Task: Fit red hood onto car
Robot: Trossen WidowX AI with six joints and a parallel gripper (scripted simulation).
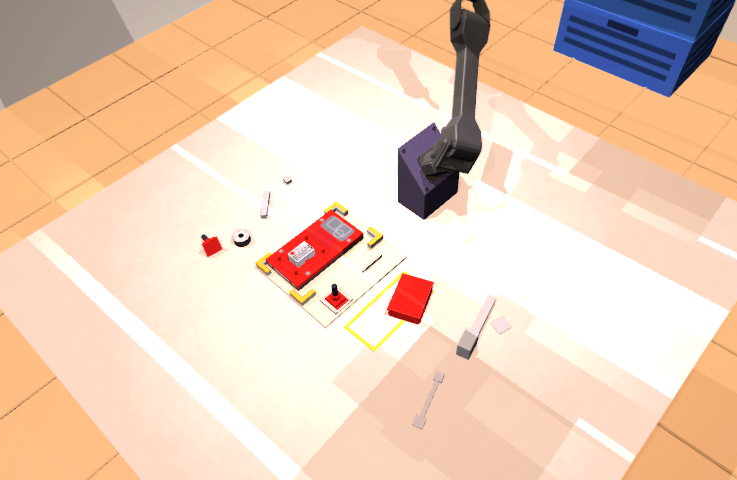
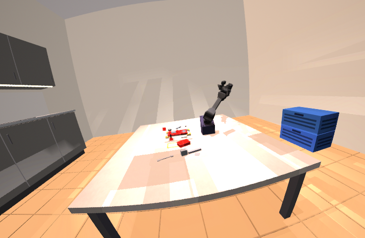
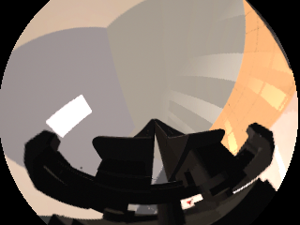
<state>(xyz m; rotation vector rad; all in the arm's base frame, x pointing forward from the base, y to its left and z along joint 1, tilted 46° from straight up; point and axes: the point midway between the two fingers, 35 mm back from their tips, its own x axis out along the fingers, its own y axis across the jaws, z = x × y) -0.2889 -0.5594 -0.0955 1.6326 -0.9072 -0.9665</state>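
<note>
Now: the red hood 660 mm to the left of my gripper tip, 530 mm ahead of it and 440 mm below it. Also, from my gripper tip: white wheel 690 mm ahead, 450 mm below, 260 mm to the left; then white engine block 630 mm ahead, 440 mm below, 420 mm to the left.
</note>
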